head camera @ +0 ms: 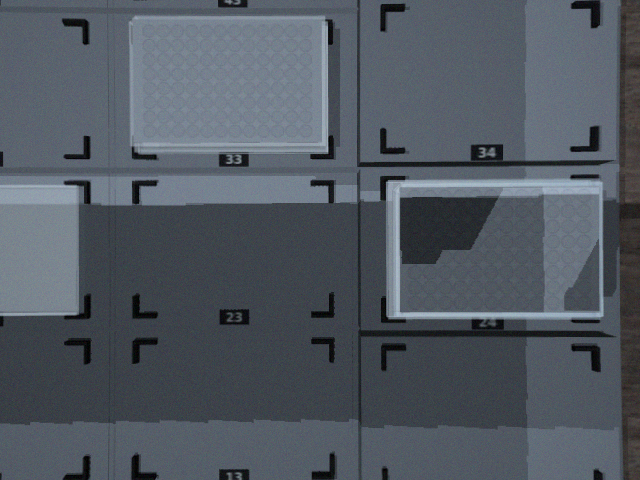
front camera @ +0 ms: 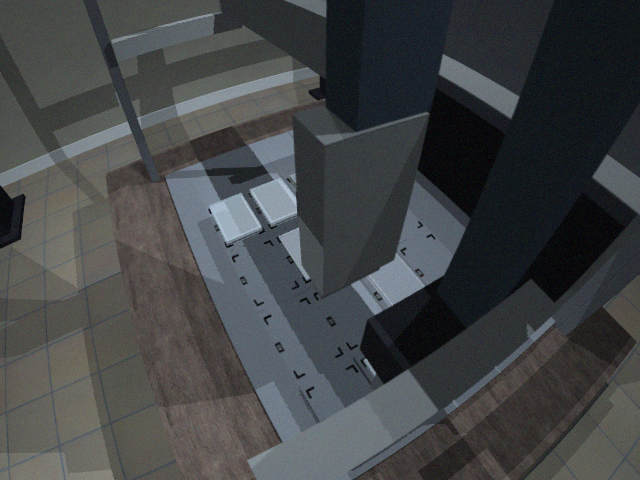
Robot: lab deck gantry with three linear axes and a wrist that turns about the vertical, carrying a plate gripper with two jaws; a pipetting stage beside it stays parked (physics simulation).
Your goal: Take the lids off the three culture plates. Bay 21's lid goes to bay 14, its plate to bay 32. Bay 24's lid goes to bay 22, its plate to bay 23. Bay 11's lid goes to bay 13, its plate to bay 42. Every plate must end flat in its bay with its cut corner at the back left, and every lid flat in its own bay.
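Places are measured from the robot's base along level axes (x ahead, y right, z down), in centimetres.
Pixels of known places: robot's base, origin of its link: (front camera: 210, 210).
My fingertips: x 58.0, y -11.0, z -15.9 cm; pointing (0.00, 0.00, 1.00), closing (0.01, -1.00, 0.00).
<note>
For each thing: its middle in the pictures, then the offset to it from my fingertips. "spot": a spot on its surface instead.
- flat pale lid, middle of its body: (front camera: 309, 249) dx -35.2, dy -4.0, dz +15.5 cm
- bay 11, a spot on its surface: (front camera: 235, 218) spot: dx -50.6, dy +6.8, dz +14.2 cm
- bay 21, a spot on its surface: (front camera: 273, 200) spot: dx -51.6, dy -3.3, dz +14.4 cm
- Bay 23, a spot on its surface: (head camera: 232, 248) spot: dx -19.0, dy -4.0, dz +15.9 cm
In the front camera view the gripper's dark body (front camera: 413, 330) is low at the right front, partly covering the plate in bay 24. Its jaws are hidden, so their opening cannot be told. The plate (front camera: 368, 366) (head camera: 480, 253) in bay 24 shows its wells and lies over the corner marks, with no gripper on it in the head view. A flat pale lid (front camera: 293, 249) (head camera: 38, 248) lies in bay 22. White plates stand in bay 11 (front camera: 235, 218) and bay 21 (front camera: 273, 200); whether each is lidded is unclear. Bay 23 (head camera: 232, 248) holds nothing. Cut corners are not clear.
Another plate (front camera: 397, 279) (head camera: 230, 82) stands in bay 33. The edge of a plate (front camera: 292, 179) shows behind the parked pipetting stage (front camera: 356, 206), whose large grey box hides the middle of the deck. A pale frame beam (front camera: 351, 434) crosses the front.
</note>
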